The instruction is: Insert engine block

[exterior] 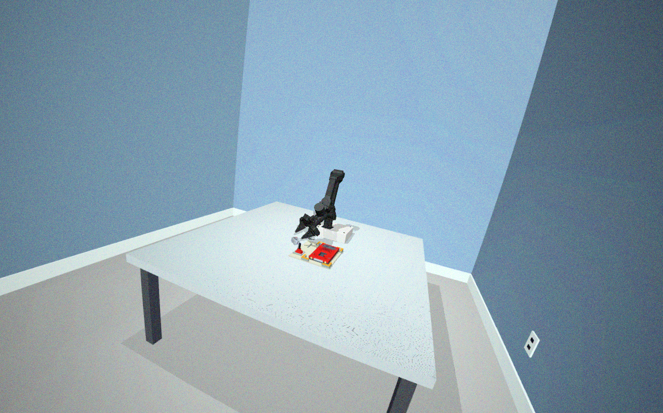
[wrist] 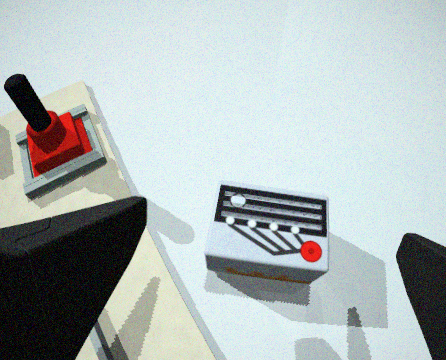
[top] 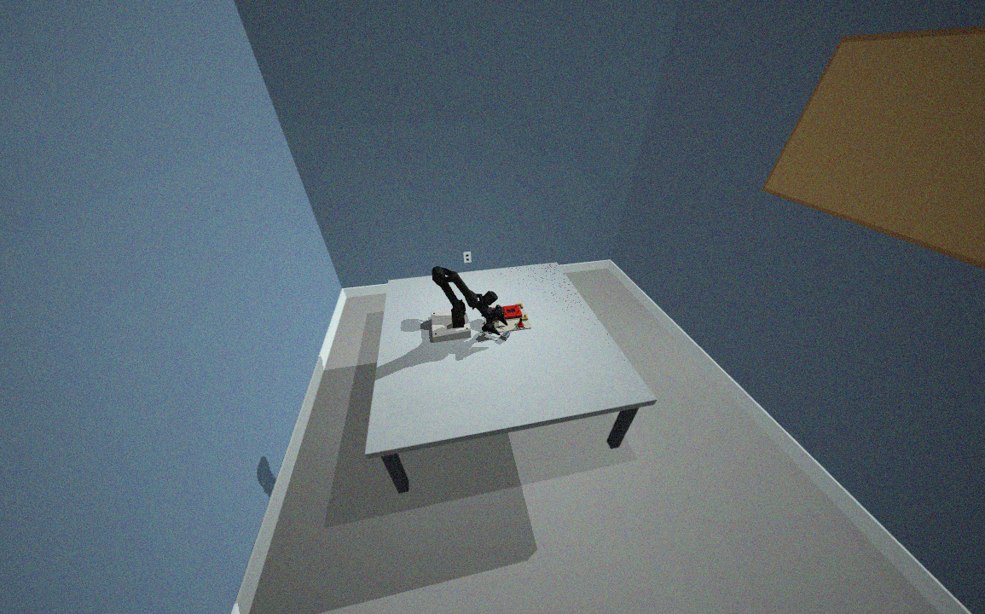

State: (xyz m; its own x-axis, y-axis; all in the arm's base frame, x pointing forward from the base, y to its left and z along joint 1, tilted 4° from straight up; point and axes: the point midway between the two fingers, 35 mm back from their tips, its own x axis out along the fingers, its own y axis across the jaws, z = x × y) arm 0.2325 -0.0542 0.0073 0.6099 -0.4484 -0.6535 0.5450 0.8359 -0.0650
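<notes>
The engine block lies 10 mm ahead of my gripper tip, 10 mm to the right of it and 40 mm below it.
</notes>
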